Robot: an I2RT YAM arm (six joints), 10 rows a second.
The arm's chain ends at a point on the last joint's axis. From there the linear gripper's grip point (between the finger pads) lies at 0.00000 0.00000 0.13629 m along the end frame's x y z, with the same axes.
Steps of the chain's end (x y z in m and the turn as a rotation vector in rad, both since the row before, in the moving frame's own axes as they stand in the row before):
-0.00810 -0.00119 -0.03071 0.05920 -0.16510 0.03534
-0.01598 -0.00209 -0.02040 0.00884 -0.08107 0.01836
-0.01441 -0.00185 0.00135 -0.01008 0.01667 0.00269
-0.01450 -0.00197 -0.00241 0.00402 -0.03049 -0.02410
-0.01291 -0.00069 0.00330 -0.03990 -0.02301 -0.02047
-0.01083 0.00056 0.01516 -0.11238 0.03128 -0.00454
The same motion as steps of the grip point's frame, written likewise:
-0.03034 -0.00961 -0.03280 0.05920 -0.16510 0.03534
-0.02701 -0.00339 -0.02085 0.00884 -0.08107 0.01836
-0.01214 -0.00047 0.00132 -0.01008 0.01667 0.00269
-0.01866 -0.00247 -0.00247 0.00402 -0.03049 -0.02410
-0.01599 0.00478 0.00316 -0.03990 -0.02301 -0.02047
-0.00654 0.01583 0.01423 -0.11238 0.03128 -0.00454

